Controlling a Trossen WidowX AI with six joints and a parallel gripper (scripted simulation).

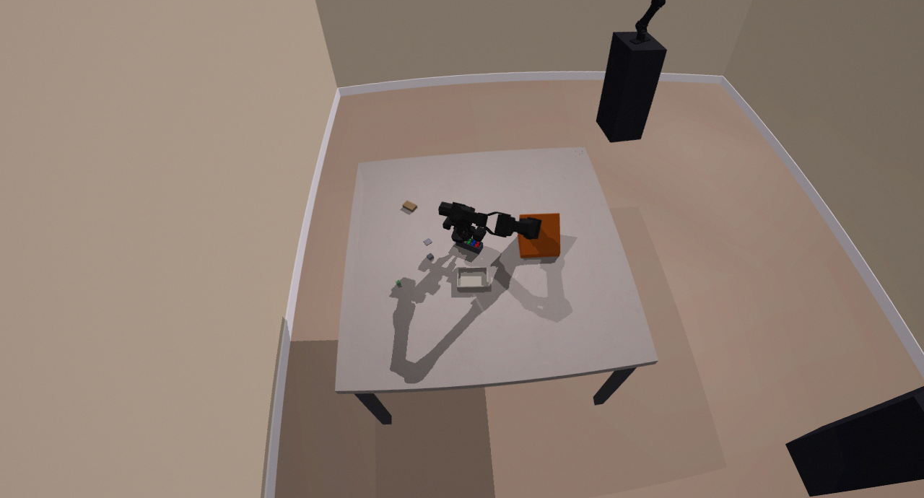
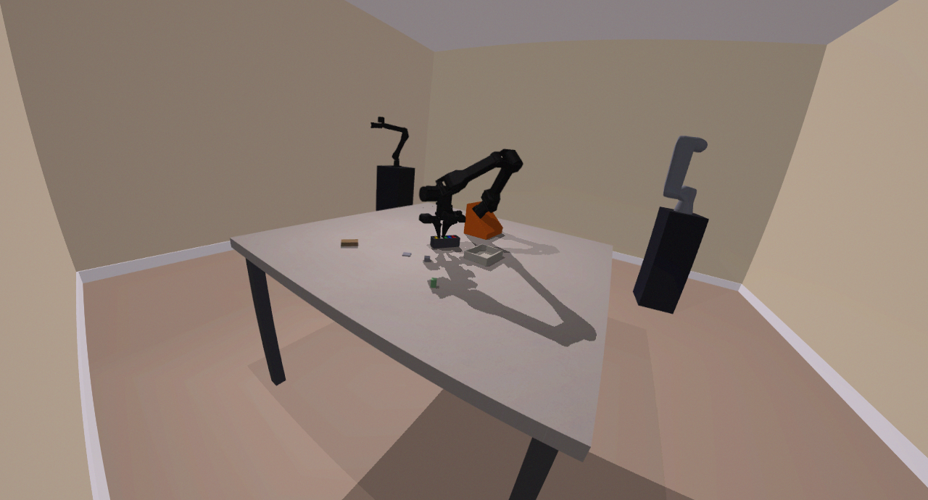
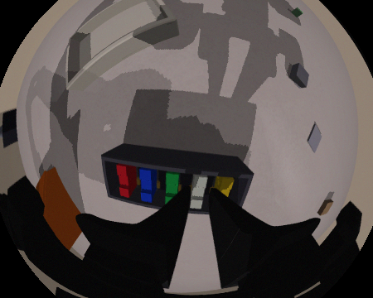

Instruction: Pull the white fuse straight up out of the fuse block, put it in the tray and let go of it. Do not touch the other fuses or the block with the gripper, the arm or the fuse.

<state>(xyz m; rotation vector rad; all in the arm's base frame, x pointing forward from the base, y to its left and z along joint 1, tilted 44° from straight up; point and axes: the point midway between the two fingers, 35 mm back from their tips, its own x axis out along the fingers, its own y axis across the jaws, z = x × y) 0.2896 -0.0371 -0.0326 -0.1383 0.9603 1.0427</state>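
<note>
Now: the white fuse 10 mm below my gripper tip. From my gripper tip the other things lie so: green fuse (20 mm behind, 10 mm to the left, 10 mm below); then yellow fuse (10 mm ahead, 10 mm to the right, 10 mm below); then blue fuse (30 mm behind, 30 mm to the left, 10 mm below).
</note>
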